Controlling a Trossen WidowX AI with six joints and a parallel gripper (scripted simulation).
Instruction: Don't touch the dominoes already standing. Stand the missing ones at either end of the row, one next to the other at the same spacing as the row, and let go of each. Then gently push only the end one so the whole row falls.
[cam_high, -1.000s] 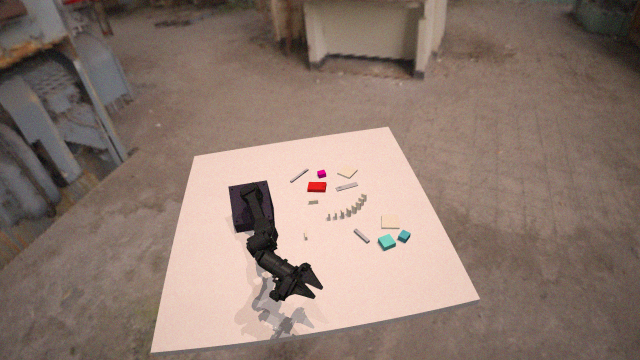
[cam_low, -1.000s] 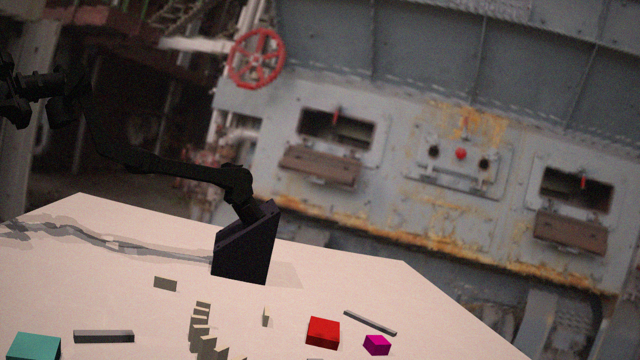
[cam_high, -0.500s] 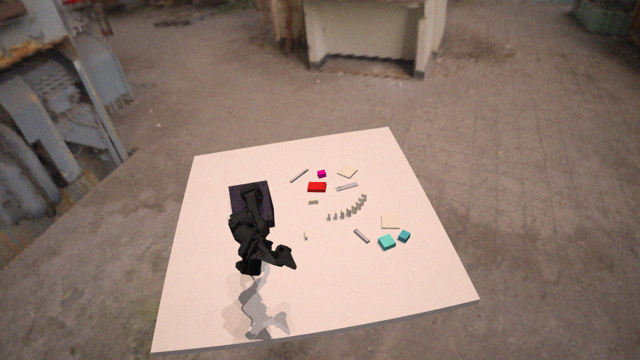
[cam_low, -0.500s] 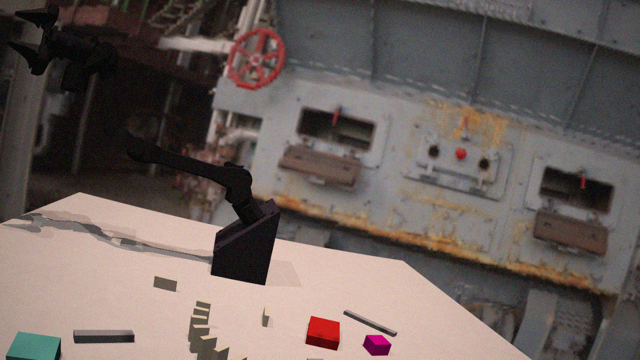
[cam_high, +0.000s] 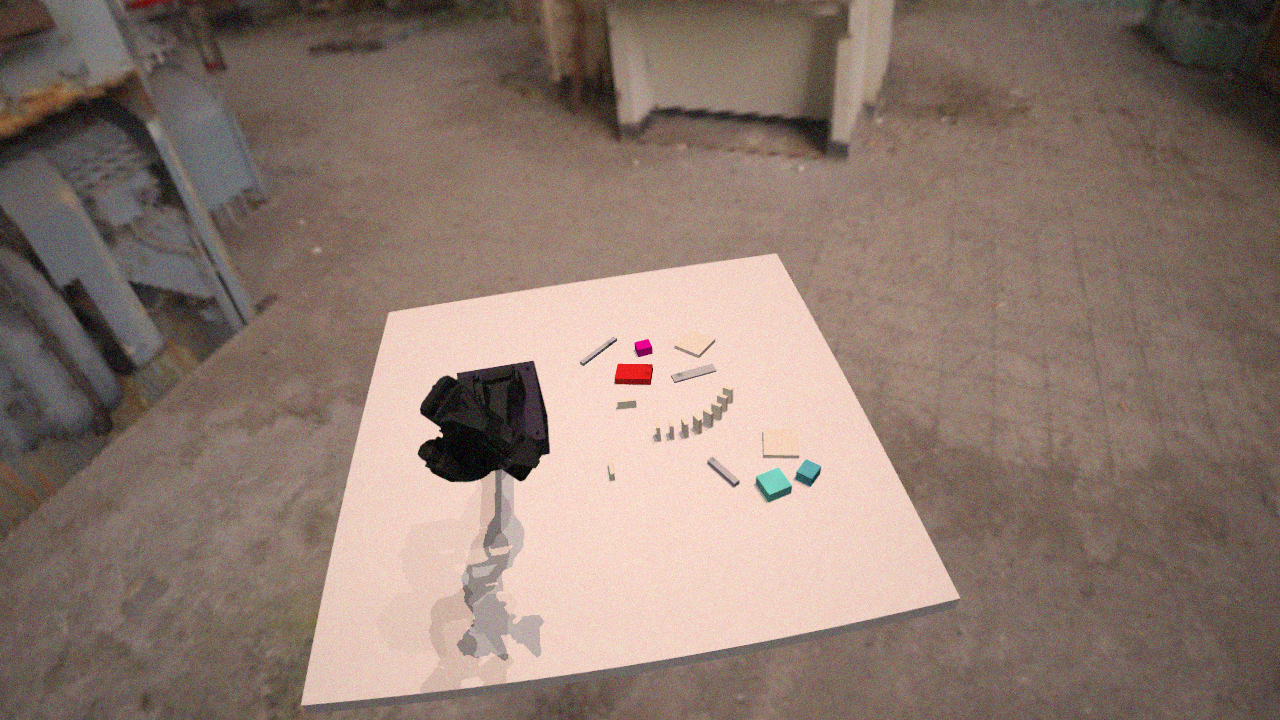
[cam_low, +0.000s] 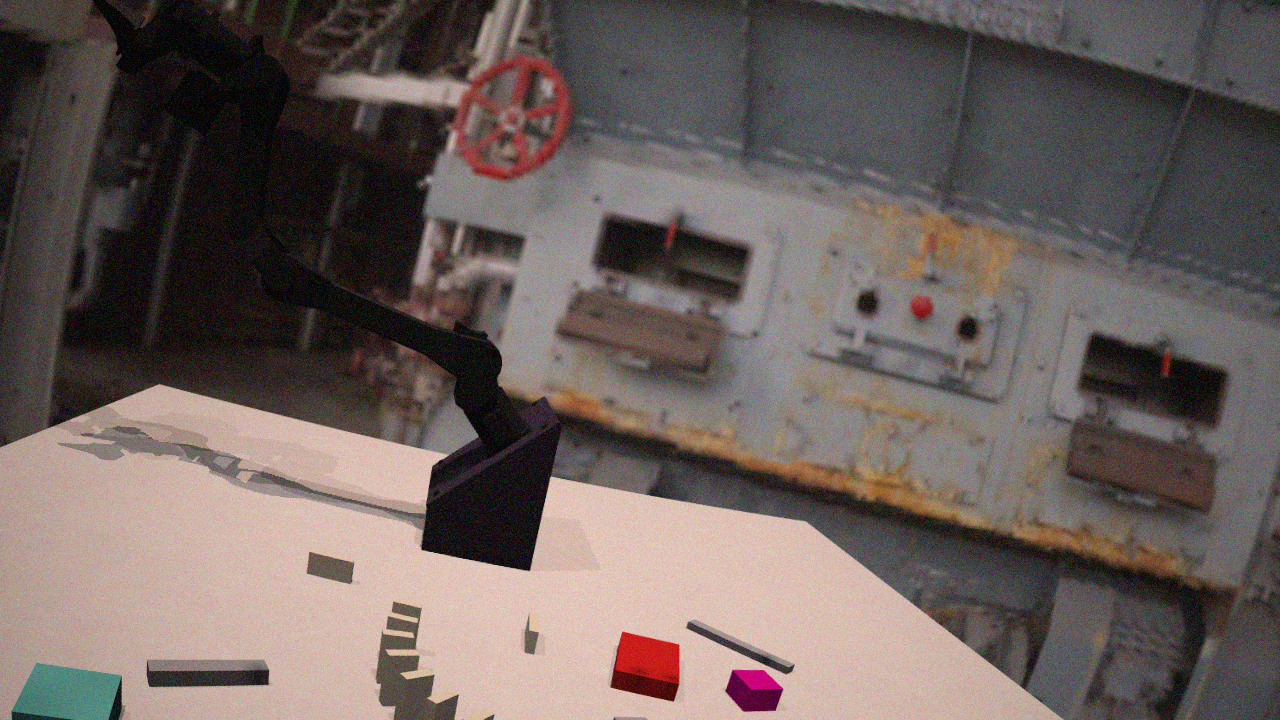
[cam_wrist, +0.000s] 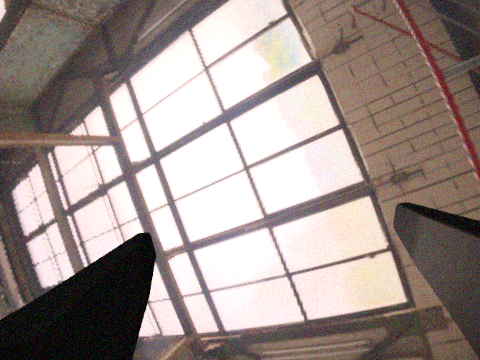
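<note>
My gripper tip is 76 cm to the right of the red block, 59 cm above it and 23 cm short of it. Also, from my gripper tip: grey bar (73 cm to the left, 60 cm below, 39 cm ahead); magenta cube (86 cm to the left, 59 cm below, 28 cm ahead).
</note>
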